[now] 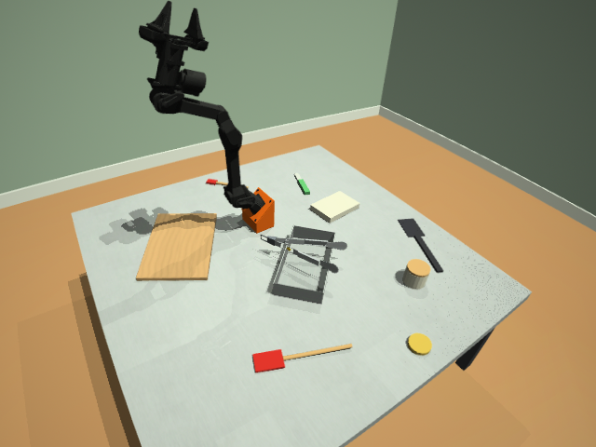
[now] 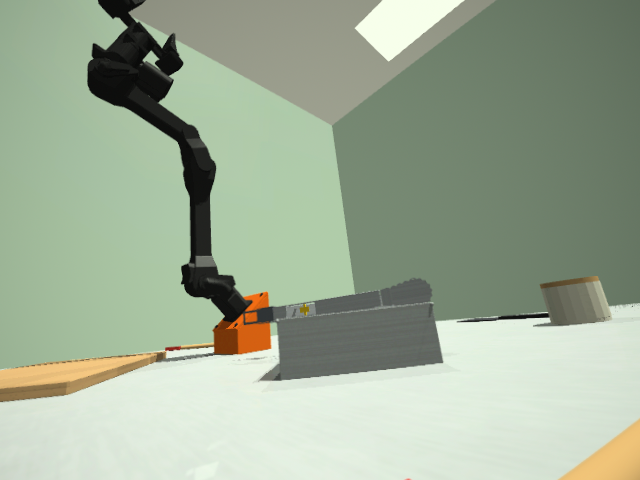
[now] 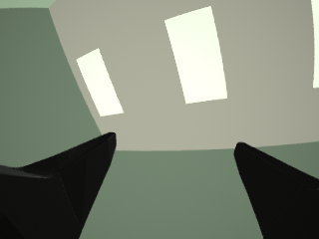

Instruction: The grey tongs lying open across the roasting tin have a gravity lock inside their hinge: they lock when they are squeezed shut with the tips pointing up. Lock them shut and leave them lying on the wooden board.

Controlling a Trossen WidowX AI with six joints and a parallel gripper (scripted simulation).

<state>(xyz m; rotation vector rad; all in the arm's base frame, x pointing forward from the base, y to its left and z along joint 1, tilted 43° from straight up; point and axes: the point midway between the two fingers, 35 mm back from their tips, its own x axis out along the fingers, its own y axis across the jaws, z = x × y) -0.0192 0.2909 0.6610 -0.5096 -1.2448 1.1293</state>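
Now: gripper tip 20 cm short of the yellow lock piece, 22 cm to the right of it and 73 cm above it. Round my gripper tip: grey roasting tin: 25 cm ahead, 27 cm to the left, 77 cm below; red spatula: 54 cm ahead, 6 cm to the left, 80 cm below; wooden board: 6 cm behind, 9 cm to the right, 80 cm below.
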